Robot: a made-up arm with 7 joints.
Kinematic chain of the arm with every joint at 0, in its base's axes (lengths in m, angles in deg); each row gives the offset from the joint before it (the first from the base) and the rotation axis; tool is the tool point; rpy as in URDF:
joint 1: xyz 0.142 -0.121 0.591 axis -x
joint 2: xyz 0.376 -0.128 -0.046 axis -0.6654 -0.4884 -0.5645
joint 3: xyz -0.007 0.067 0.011 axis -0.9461 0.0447 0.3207
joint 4: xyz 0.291 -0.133 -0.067 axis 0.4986 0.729 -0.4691
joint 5: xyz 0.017 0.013 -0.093 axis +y
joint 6: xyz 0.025 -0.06 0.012 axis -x
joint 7: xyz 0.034 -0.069 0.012 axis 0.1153 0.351 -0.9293
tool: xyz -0.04 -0.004 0.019 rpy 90 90 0
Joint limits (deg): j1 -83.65..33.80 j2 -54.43..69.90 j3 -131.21..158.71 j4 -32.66..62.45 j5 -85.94..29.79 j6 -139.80..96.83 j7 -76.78..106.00
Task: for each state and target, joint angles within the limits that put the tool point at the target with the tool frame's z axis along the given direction. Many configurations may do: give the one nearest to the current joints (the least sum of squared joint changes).
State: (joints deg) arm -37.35 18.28 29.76 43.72 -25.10 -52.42 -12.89
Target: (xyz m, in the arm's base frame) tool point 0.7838 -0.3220 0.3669 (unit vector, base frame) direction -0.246 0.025 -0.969
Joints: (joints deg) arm -29.01 5.25 47.25 49.16 -27.39 -88.31 10.44
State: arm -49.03 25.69 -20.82 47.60 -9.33 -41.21 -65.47
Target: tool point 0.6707 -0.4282 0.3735 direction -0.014 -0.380 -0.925
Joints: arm -14.83 48.49 -13.06 60.74 3.09 -47.28 -46.75
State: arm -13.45 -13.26 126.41 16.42 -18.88 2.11 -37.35
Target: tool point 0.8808 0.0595 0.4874 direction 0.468 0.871 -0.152
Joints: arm 13.15 -10.57 158.71 -8.83 -4.06 -14.37 -25.52
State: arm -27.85 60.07 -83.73 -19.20 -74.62 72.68 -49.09
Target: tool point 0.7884 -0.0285 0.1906 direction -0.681 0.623 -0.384
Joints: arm -73.17 49.64 -83.20 -32.66 -85.94 38.65 -23.57
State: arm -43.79 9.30 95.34 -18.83 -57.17 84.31 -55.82
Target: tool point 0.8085 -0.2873 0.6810 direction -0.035 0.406 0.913
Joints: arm -19.39 20.32 87.07 14.21 -54.75 30.94 -27.99
